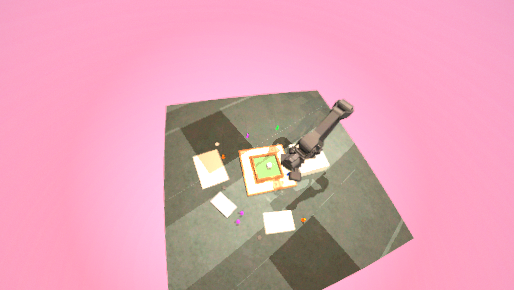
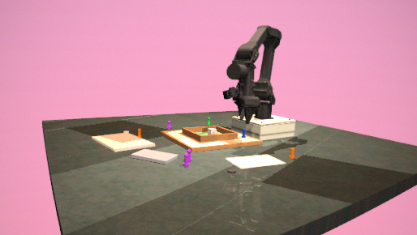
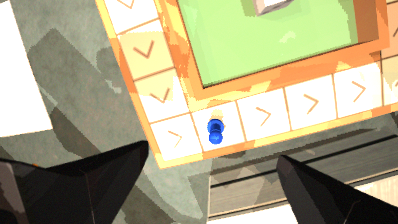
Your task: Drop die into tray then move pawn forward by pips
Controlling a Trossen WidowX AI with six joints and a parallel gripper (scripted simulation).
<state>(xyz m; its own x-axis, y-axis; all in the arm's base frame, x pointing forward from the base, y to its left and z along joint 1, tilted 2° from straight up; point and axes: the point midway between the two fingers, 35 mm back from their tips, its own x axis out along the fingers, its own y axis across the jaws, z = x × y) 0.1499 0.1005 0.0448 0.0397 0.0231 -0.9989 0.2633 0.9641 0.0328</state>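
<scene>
The blue pawn is 4 cm below my gripper tip. Also, from my gripper tip: white die: 10 cm ahead, 6 cm to the right, 5 cm below; dice tray: 12 cm ahead, 6 cm to the right, 7 cm below; green pawn: 1 cm behind, 36 cm to the right, 6 cm below.
</scene>
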